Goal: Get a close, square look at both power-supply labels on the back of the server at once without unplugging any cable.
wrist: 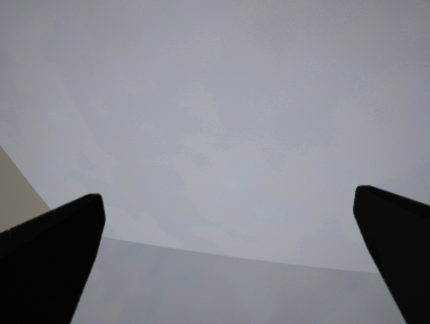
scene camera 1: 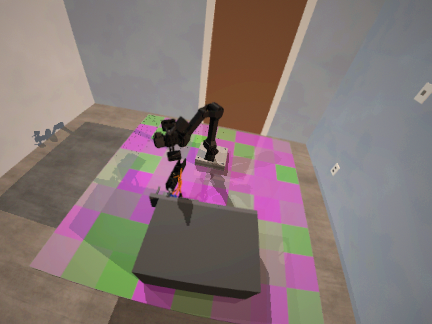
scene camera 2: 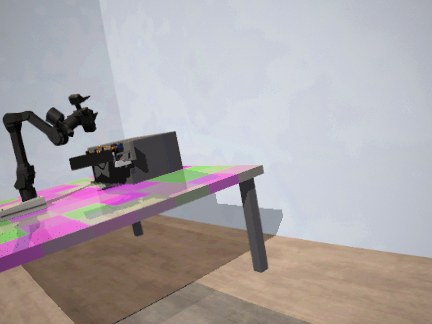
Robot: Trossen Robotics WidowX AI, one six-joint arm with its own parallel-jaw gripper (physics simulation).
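Where they show: gripper, fingertip midpoint: [wrist: 230,203] [scene camera 1: 170,145] [scene camera 2: 93,104]; arm's base, origin of the base link: [scene camera 1: 209,157] [scene camera 2: 29,199].
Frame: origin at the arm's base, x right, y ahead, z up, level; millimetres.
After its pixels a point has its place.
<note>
The server [scene camera 1: 200,245] @[x -78, y 641, z 158 mm] [scene camera 2: 159,156] @[x 135, y 649, z 50 mm] is a large dark grey box. Its end nearer my base has a black hinged part [scene camera 1: 172,181] @[x 134, y 349, z 114 mm] [scene camera 2: 84,161] @[x 149, y 250, z 116 mm] sticking out, with orange cables [scene camera 1: 180,181] @[x 96, y 337, z 115 mm] [scene camera 2: 99,148] and a little blue beside it. My gripper [scene camera 1: 171,140] @[x 125, y 359, z 364 mm] [scene camera 2: 89,109] @[x 125, y 359, z 364 mm] [wrist: 230,203] @[x 125, y 359, z 364 mm] is open and empty, raised above and beyond the tip of the black part, on my base's side of the server. In the wrist view a pale wall fills the space between and beyond the fingers. The power-supply labels cannot be made out in any view.
The server and my base plate [scene camera 1: 220,161] @[x -78, y 11, z -4 mm] [scene camera 2: 22,208] @[x 92, y -54, z -18 mm] stand on a table [scene camera 1: 117,235] @[x 330, y 623, z -48 mm] [scene camera 2: 200,172] @[x 372, y 710, z -48 mm] with a pink and green checked top. A pale thin line, perhaps a cable, runs along the tabletop in scene camera 2. Walls and a brown door [scene camera 1: 250,60] stand around.
</note>
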